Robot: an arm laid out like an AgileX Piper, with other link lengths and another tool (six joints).
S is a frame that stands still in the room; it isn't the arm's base.
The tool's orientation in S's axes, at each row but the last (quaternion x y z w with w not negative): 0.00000, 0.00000, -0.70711, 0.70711; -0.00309, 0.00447, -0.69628, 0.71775; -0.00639, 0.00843, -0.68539, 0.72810; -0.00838, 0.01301, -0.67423, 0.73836; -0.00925, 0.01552, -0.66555, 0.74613; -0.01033, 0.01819, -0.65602, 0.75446; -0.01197, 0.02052, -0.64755, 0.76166
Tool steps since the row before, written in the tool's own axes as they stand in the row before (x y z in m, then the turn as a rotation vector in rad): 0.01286, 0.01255, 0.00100, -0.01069, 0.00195, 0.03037; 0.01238, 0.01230, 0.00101, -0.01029, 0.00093, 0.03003; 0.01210, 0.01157, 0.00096, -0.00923, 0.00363, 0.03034; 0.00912, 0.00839, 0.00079, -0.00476, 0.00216, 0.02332; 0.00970, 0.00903, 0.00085, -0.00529, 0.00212, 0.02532; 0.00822, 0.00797, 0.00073, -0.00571, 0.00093, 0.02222; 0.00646, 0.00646, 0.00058, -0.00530, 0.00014, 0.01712
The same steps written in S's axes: 0.01255, -0.01286, 0.00100, 0.00195, 0.01069, 0.03037; 0.01268, -0.01200, 0.00085, 0.00094, 0.01026, 0.03004; 0.01230, -0.01138, 0.00068, 0.00370, 0.00936, 0.03029; 0.00920, -0.00833, 0.00047, 0.00243, 0.00482, 0.02328; 0.01010, -0.00861, 0.00043, 0.00240, 0.00532, 0.02529; 0.00906, -0.00704, 0.00030, 0.00104, 0.00560, 0.02224; 0.00743, -0.00534, 0.00019, 0.00009, 0.00511, 0.01718
